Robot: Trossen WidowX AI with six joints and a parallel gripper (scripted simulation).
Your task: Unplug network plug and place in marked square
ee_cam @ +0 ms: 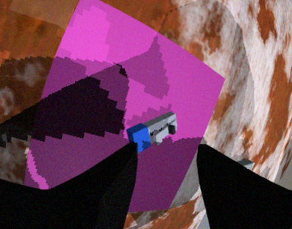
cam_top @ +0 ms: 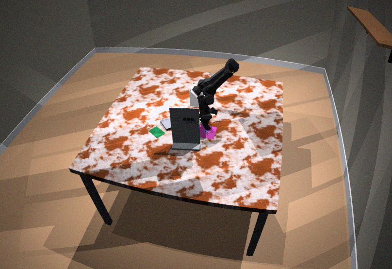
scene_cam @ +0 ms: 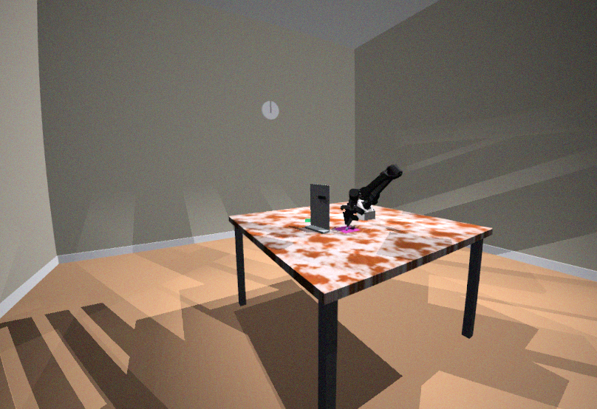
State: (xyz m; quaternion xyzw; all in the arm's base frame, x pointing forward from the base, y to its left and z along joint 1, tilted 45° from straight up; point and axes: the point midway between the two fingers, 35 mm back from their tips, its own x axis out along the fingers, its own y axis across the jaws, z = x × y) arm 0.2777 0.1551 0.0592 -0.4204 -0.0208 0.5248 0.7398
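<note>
Right now my gripper tip is 10 mm to the right of the network plug and 20 mm above it. The rest, counted from my gripper tip: magenta square: 20 mm below; then upright panel: 150 mm ahead, 70 mm to the right, 100 mm above.
</note>
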